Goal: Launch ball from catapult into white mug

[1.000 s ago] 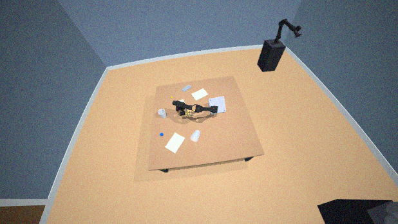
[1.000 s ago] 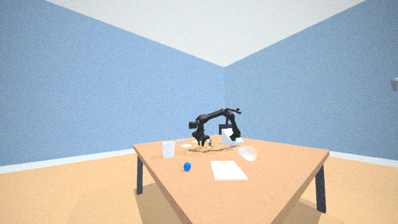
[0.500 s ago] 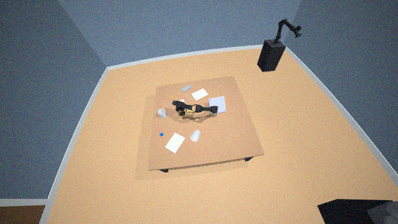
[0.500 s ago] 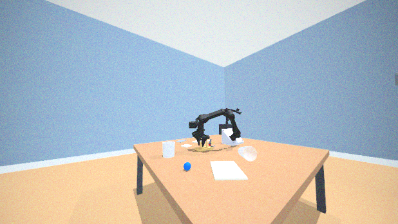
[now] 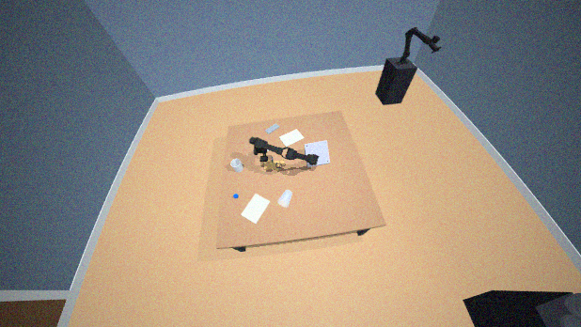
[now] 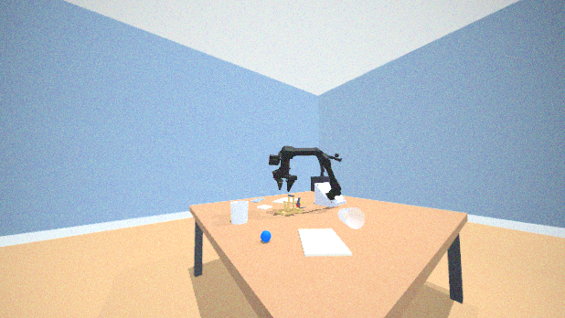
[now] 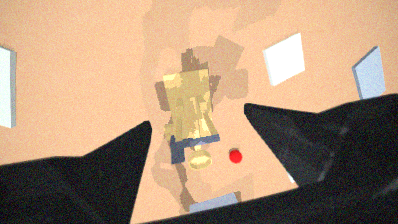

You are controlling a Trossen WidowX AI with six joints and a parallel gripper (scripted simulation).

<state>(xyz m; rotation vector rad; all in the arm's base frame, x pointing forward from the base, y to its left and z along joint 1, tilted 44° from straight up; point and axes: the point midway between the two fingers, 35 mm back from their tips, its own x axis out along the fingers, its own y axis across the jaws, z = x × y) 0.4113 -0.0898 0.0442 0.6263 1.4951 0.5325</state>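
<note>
Now: gripper tip 190 mm past the red ball, 120 mm above it and 80 mm to the left of it. Round my gripper tip: white mug 280 mm ahead, 110 mm below, 20 mm to the right; then catapult 90 mm below, 70 mm behind, 30 mm to the left; then small white card 200 mm to the right, 130 mm below, 20 mm ahead.
</note>
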